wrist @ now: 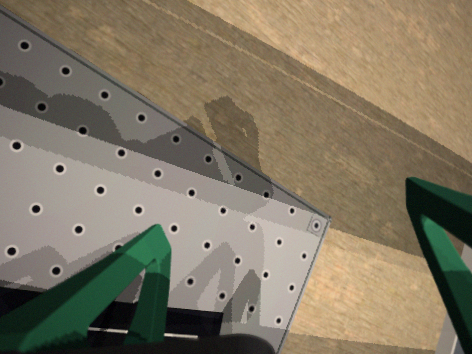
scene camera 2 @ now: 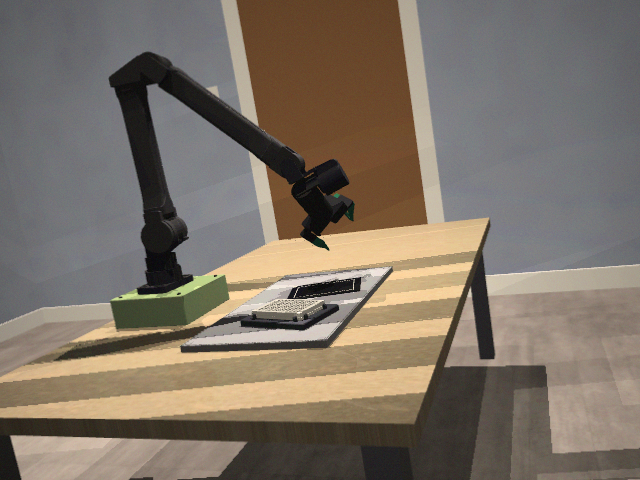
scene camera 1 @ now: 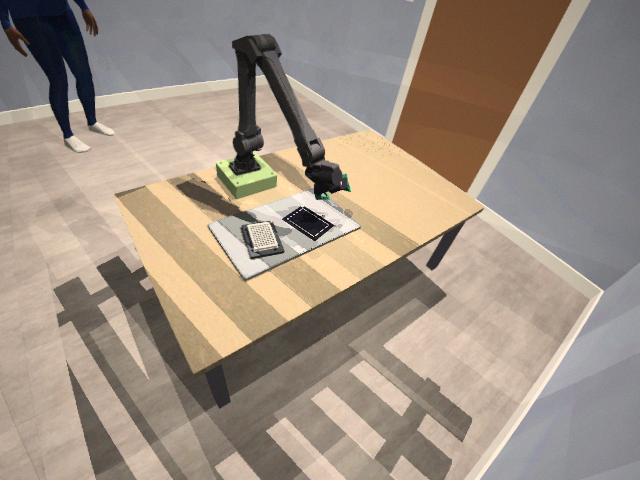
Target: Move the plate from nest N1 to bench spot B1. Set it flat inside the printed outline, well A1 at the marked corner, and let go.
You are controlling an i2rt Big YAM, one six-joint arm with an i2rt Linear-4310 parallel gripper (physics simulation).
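Seen in the pictures: gripper, fingertip midpoint: [wrist: 280, 215] [scene camera 2: 339, 234] [scene camera 1: 339, 194]; arm's base, link origin: [scene camera 2: 166, 287] [scene camera 1: 244, 167].
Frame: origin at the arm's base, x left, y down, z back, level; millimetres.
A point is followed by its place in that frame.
The pale multi-well plate [scene camera 1: 262, 236] @[x -111, y 31, z -384 mm] [scene camera 2: 289, 308] @[x -122, y 31, z -388 mm] sits flat in the dark nest [scene camera 1: 267, 253] @[x -128, y 43, z -455 mm] [scene camera 2: 330, 310] @[x -99, y 46, z -465 mm] on the perforated board. The dark pad of bench spot B1 [scene camera 1: 308, 222] @[x 97, y 53, z -377 mm] [scene camera 2: 328, 287] @[x 104, y 53, z -381 mm] has a white dashed outline and lies beside the nest, with no plate on it. Part of the pad also shows at the bottom of the wrist view [wrist: 200, 322] @[x 172, y 53, z -423 mm]. My gripper [scene camera 1: 336, 191] @[x 229, y -48, z -380 mm] [scene camera 2: 340, 234] @[x 229, y -48, z -380 mm] [wrist: 280, 215] @[x 229, y -48, z -380 mm] is open and empty, tilted, and hangs above the board's far right end, beyond B1 and away from the plate. The marked corner and well A1 cannot be made out.
The grey board [scene camera 1: 235, 248] @[x -212, y 55, z -374 mm] [scene camera 2: 206, 341] @[x -233, y 55, z -258 mm] [wrist: 100, 165] @[x 226, y 55, z -321 mm] lies on the wooden table [scene camera 1: 413, 206] @[x 616, y 68, z -487 mm] [scene camera 2: 361, 382] @[x -378, y 68, z -617 mm]. The arm stands on a green base block [scene camera 1: 253, 183] @[x -11, y 11, z -108 mm] [scene camera 2: 155, 312] @[x -96, y 34, z -34 mm] behind the board. A person's legs [scene camera 1: 67, 67] show beyond the table at the back left.
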